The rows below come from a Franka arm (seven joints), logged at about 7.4 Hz.
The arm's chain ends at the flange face. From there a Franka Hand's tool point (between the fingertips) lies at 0.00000 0.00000 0.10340 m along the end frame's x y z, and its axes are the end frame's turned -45 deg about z.
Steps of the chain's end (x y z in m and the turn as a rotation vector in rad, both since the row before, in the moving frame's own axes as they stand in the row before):
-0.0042 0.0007 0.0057 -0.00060 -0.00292 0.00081
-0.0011 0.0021 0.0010 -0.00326 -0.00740 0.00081
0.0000 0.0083 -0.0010 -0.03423 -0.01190 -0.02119
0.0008 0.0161 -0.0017 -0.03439 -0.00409 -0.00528
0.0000 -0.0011 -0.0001 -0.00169 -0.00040 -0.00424
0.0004 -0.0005 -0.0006 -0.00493 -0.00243 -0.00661
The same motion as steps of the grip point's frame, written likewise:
-0.0037 -0.0026 0.0057 0.00164 -0.00249 0.00081
-0.0030 0.0004 0.0010 0.00293 -0.00754 0.00081
-0.0092 0.0075 -0.0011 -0.01579 -0.03262 -0.02119
-0.0136 0.0142 -0.0018 -0.02143 -0.02721 -0.00528
0.0006 -0.0007 -0.0001 -0.00091 -0.00148 -0.00424
0.0001 0.0001 -0.0006 -0.00177 -0.00520 -0.00661

